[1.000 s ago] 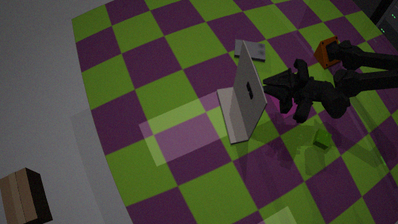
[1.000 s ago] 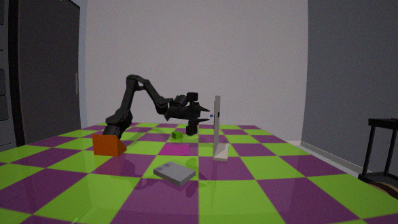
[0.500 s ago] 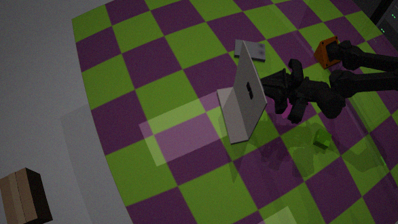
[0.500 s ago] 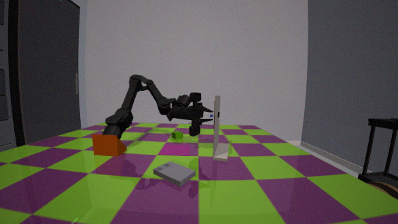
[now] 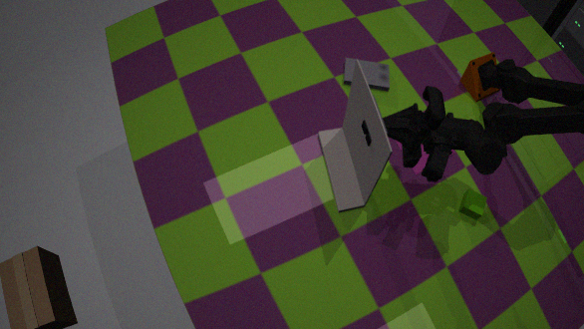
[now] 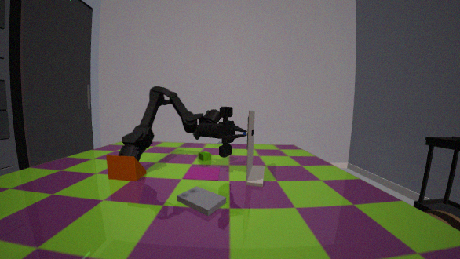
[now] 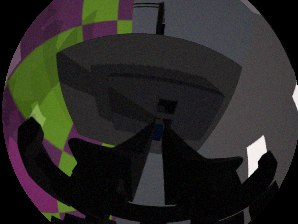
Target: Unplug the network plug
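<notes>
The upright panel lies 30 mm ahead of my gripper tip and 50 mm below it. From my gripper tip the other things lie so: flat grey block 140 mm behind, 180 mm to the right, 150 mm below; magenta marked square 150 mm behind, 20 mm to the left, 150 mm below; network plug right at my gripper tip.
</notes>
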